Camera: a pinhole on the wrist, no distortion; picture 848 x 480 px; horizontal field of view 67.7 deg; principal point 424.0 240.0 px. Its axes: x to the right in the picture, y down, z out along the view. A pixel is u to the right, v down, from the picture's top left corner.
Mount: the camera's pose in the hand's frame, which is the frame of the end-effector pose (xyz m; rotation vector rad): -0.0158 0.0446 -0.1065 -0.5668 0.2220 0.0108
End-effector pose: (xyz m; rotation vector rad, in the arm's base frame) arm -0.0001 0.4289 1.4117 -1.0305 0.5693 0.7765
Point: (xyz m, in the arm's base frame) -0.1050 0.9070 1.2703
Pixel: 512 183
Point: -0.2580 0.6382 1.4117
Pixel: 143 323
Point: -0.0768 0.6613 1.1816
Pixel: 702 326
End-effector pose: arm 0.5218 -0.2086 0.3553 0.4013 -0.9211 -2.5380
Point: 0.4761 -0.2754 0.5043
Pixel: 480 137
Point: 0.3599 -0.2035 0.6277
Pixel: 480 15
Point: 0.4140 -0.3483 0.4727
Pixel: 765 206
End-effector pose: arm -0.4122 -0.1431 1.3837 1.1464 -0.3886 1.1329
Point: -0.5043 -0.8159 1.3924
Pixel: outside the picture
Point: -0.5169 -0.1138 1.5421
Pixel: 661 362
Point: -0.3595 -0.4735 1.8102
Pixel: 483 19
